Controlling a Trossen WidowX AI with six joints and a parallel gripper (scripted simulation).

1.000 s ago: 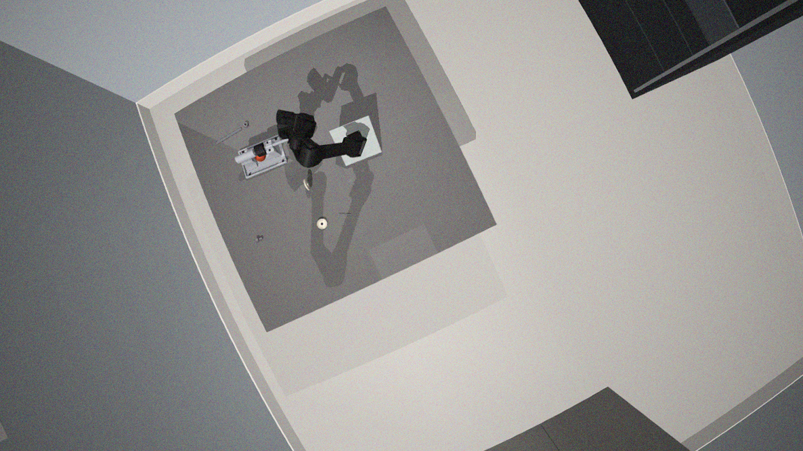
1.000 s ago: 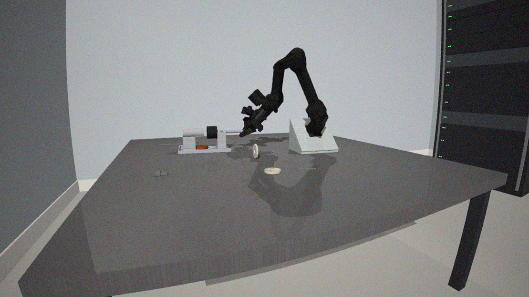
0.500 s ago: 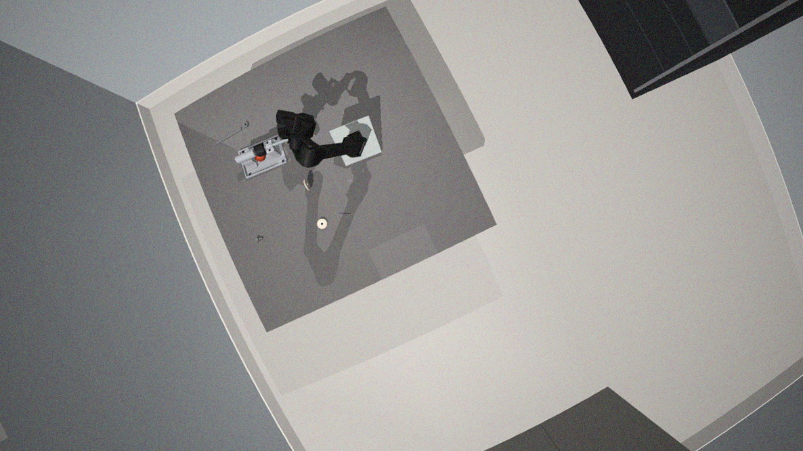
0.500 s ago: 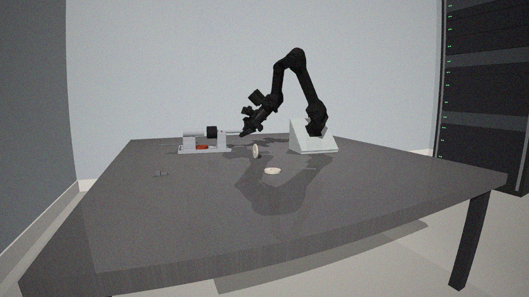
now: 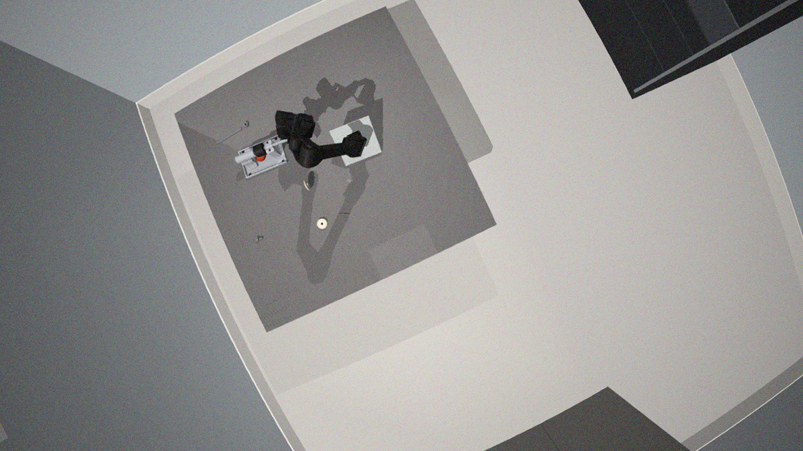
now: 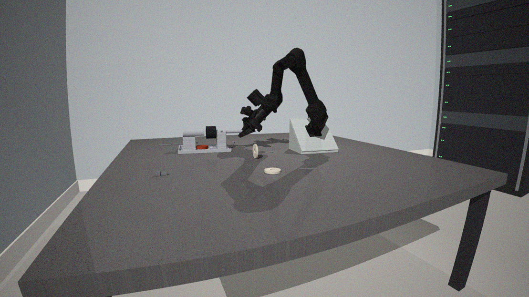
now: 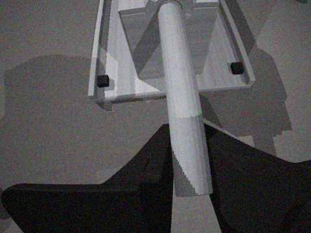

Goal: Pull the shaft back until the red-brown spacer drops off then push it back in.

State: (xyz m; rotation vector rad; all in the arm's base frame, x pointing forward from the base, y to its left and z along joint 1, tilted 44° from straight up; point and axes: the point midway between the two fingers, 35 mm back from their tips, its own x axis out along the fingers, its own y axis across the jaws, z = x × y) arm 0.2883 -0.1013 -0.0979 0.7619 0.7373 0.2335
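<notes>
Now: gripper tip 60 mm short of the pale shaft and 20 mm below it. The rest, counted from my gripper tip: small grey part: 340 mm ahead, 370 mm to the left, 50 mm below; red-brown spacer: 170 mm ahead, 20 mm to the right, 40 mm below; cream disc: 230 mm to the left, 30 mm below.
</notes>
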